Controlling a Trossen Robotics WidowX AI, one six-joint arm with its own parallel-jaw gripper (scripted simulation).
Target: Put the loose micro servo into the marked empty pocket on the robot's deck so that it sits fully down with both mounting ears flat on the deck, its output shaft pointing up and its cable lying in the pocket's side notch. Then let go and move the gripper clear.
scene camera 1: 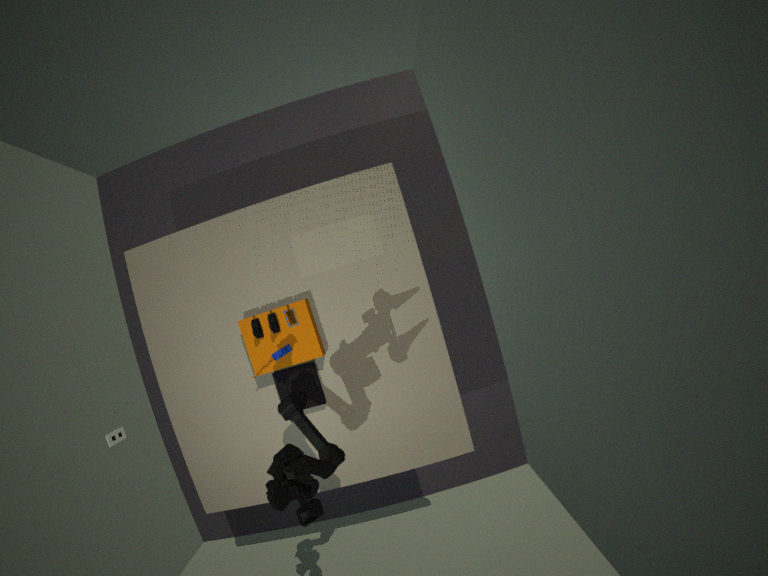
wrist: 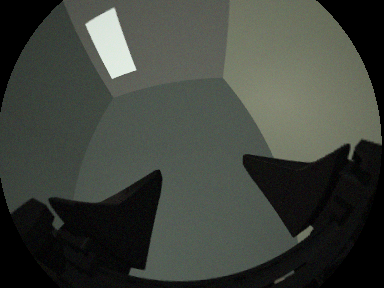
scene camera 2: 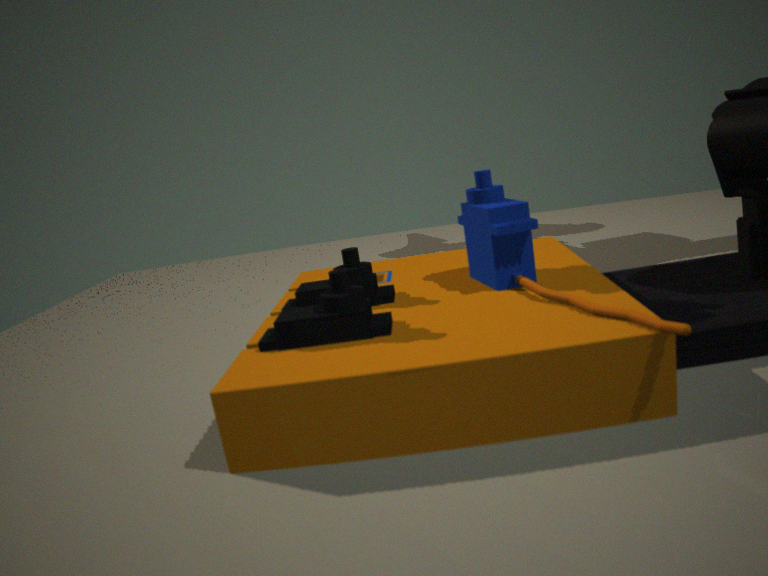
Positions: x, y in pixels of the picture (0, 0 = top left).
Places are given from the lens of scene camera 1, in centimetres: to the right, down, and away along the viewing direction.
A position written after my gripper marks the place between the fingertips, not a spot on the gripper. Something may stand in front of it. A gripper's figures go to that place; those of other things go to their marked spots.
my gripper point(scene camera 1: 317, 499): -16, 49, 61
orange deck point(scene camera 1: 304, 339): -32, 21, 113
